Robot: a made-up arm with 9 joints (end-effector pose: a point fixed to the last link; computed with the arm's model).
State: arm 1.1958 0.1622 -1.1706 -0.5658 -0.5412 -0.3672 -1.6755 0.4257 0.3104
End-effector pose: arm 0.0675 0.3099 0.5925 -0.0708 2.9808 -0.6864
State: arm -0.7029 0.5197 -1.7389 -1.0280 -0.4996 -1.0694 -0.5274 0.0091 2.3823
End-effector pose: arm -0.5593 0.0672 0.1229 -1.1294 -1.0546 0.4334
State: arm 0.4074 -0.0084 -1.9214 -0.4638 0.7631 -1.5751 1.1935 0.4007 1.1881
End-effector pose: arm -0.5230 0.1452 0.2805 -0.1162 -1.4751 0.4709
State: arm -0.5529 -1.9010 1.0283 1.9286 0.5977 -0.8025 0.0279 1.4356 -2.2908
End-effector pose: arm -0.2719 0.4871 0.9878 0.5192 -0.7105 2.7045
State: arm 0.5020 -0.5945 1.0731 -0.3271 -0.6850 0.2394 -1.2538 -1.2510 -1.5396
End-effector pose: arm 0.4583 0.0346 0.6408 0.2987 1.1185 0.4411
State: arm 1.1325 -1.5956 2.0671 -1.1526 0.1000 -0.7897 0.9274 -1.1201 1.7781
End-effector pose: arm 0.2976 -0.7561 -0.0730 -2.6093 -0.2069 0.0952
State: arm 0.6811 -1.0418 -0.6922 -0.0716 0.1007 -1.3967 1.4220 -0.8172 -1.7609
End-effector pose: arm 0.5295 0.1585 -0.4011 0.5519 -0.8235 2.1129
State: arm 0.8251 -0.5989 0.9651 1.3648 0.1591 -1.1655 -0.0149 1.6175 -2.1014
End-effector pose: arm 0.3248 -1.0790 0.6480 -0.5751 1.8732 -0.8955
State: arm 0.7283 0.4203 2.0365 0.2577 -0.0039 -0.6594 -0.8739 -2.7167 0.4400
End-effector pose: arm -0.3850 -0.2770 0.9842 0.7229 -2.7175 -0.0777
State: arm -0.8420 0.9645 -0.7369 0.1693 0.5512 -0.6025 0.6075 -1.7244 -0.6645
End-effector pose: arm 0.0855 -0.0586 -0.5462 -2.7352 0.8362 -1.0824
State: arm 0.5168 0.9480 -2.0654 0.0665 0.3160 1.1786 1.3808 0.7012 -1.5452
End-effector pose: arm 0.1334 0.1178 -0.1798 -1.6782 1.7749 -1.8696
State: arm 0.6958 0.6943 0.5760 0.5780 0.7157 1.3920 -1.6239 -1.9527 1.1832
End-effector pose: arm 0.9359 -0.3556 0.9042 -1.7531 -1.8566 -0.5938
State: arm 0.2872 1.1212 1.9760 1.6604 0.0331 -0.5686 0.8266 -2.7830 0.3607
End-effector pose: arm 0.2106 -0.7841 0.6602 1.9912 -0.8447 0.4824
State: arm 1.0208 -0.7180 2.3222 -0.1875 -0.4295 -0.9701 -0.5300 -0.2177 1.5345
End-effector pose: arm 0.2890 -0.3525 1.0657 -0.4160 1.3598 0.6733
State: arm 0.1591 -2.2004 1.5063 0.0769 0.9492 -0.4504 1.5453 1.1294 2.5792
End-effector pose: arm 0.1824 -0.5296 0.7545 1.5611 -0.7222 -1.3545
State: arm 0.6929 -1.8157 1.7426 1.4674 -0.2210 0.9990 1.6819 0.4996 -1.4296
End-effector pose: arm -0.1496 -0.1200 0.5552 1.5977 -1.9359 -0.4071
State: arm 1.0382 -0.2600 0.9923 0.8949 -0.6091 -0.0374 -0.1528 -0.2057 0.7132
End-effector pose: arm 0.2757 -0.5772 0.6831 -1.7733 0.3696 1.3554
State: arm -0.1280 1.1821 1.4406 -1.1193 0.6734 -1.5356 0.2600 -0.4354 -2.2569
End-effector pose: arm 0.5499 0.8131 0.2886 0.8941 0.6467 -0.3759
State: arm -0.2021 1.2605 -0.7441 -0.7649 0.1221 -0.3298 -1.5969 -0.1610 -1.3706
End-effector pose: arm -0.3198 0.1496 -0.0888 0.6320 -2.0901 1.7001
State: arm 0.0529 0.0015 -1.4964 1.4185 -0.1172 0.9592 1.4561 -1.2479 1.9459
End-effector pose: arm 0.4587 -0.2583 0.0671 -0.4208 -0.6107 -0.3635
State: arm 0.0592 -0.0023 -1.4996 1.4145 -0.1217 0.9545 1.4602 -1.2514 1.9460
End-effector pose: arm 0.4573 -0.2561 0.0633 -0.4204 -0.6030 -0.3578
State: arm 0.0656 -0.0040 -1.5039 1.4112 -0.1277 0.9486 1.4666 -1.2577 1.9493
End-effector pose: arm 0.4560 -0.2527 0.0592 -0.4203 -0.5969 -0.3445
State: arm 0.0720 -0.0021 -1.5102 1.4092 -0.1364 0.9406 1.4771 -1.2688 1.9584
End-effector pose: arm 0.4545 -0.2476 0.0546 -0.4209 -0.5938 -0.3177
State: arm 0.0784 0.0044 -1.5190 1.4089 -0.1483 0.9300 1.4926 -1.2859 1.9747
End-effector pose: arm 0.4527 -0.2403 0.0495 -0.4220 -0.5941 -0.2744
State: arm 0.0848 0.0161 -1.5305 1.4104 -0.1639 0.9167 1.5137 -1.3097 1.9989
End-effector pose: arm 0.4506 -0.2308 0.0438 -0.4230 -0.5974 -0.2126
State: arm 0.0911 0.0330 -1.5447 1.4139 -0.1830 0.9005 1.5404 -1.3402 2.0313
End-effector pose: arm 0.4480 -0.2195 0.0378 -0.4231 -0.6027 -0.1328
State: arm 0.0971 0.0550 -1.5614 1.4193 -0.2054 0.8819 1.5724 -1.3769 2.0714
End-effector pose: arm 0.4446 -0.2067 0.0315 -0.4214 -0.6087 -0.0361
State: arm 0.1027 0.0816 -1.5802 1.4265 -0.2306 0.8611 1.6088 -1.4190 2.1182
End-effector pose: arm 0.4405 -0.1931 0.0253 -0.4171 -0.6132 0.0743
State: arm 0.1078 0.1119 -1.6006 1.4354 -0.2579 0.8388 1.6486 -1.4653 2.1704
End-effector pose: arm 0.4356 -0.1795 0.0194 -0.4098 -0.6146 0.1943
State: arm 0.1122 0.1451 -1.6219 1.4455 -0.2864 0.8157 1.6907 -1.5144 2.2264
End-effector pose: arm 0.4301 -0.1665 0.0141 -0.3991 -0.6114 0.3196
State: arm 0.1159 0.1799 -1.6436 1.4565 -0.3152 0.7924 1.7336 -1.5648 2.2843
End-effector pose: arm 0.4241 -0.1547 0.0096 -0.3855 -0.6024 0.4450
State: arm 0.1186 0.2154 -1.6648 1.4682 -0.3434 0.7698 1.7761 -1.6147 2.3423
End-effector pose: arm 0.4183 -0.1445 0.0062 -0.3701 -0.5882 0.5661
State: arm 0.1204 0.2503 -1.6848 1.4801 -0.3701 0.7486 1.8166 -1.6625 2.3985
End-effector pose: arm 0.4127 -0.1359 0.0040 -0.3538 -0.5697 0.6784
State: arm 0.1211 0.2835 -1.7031 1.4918 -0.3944 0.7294 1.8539 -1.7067 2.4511
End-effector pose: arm 0.4078 -0.1289 0.0029 -0.3379 -0.5482 0.7788
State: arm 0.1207 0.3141 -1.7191 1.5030 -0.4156 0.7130 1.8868 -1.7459 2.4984
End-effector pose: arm 0.4038 -0.1236 0.0028 -0.3233 -0.5261 0.8651
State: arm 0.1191 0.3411 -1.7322 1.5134 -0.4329 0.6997 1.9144 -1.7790 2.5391
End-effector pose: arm 0.4007 -0.1197 0.0035 -0.3110 -0.5056 0.9360
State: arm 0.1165 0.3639 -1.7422 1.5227 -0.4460 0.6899 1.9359 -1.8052 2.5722
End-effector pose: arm 0.3988 -0.1171 0.0047 -0.3012 -0.4888 0.9910
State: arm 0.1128 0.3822 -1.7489 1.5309 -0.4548 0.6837 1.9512 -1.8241 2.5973
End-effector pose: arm 0.3978 -0.1156 0.0065 -0.2946 -0.4772 1.0312
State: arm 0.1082 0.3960 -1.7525 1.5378 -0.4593 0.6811 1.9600 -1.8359 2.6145
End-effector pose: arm 0.3978 -0.1151 0.0084 -0.2905 -0.4718 1.0575
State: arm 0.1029 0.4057 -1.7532 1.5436 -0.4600 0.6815 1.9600 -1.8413 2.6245
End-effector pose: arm 0.3988 -0.1149 0.0103 -0.2876 -0.4745 1.0696
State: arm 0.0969 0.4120 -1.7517 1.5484 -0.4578 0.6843 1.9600 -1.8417 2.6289
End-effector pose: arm 0.4002 -0.1159 0.0126 -0.2885 -0.4789 1.0757
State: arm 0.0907 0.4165 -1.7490 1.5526 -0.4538 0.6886 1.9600 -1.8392 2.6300
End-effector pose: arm 0.4019 -0.1176 0.0151 -0.2913 -0.4844 1.0783
